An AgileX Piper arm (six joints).
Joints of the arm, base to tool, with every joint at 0 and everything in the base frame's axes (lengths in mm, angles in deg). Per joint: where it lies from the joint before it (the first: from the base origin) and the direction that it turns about. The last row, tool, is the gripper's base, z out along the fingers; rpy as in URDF.
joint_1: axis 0 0 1 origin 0 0 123
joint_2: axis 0 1 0 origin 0 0 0
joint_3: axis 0 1 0 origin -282.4 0 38.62
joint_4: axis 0.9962 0 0.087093 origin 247.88 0 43.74
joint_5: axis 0 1 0 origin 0 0 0
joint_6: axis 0.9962 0 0.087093 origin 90.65 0 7.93
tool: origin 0 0 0 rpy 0 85.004 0
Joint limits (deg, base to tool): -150..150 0..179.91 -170..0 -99.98..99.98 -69.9..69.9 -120..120
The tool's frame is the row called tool.
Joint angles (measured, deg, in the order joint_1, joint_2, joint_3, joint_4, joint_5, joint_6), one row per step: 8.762 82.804 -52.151 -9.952 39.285 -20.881; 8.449 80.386 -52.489 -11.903 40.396 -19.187; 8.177 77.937 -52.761 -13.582 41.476 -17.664; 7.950 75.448 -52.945 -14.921 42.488 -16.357; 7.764 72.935 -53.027 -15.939 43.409 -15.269; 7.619 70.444 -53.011 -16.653 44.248 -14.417
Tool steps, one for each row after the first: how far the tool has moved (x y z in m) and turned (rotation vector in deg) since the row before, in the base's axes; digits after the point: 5 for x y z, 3 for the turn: -0.00501 -0.00451 0.01283 -0.825 -2.017 -1.209; -0.00589 -0.00416 0.01243 -0.654 -2.003 -1.205; -0.00678 -0.00370 0.01189 -0.427 -1.987 -1.146; -0.00757 -0.00324 0.01115 -0.216 -1.952 -1.046; -0.00815 -0.00276 0.01016 -0.038 -1.857 -0.901
